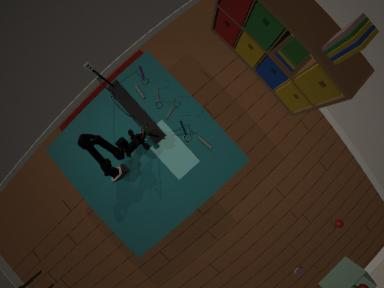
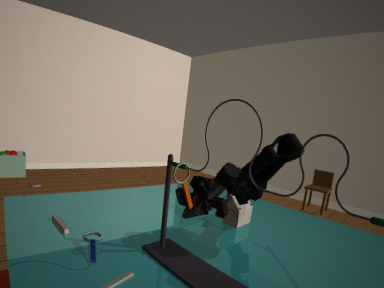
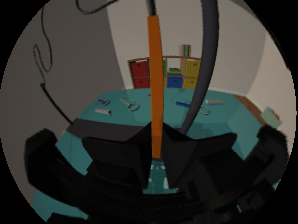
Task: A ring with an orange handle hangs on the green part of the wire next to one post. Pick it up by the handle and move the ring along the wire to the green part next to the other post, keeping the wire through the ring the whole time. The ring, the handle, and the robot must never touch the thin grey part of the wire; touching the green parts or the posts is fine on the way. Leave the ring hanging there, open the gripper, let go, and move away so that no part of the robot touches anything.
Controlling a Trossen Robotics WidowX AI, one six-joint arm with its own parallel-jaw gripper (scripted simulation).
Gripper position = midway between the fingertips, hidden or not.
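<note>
My gripper (image 2: 183,217) visible. Same gripper (image 3: 156,123) visible too.
</note>
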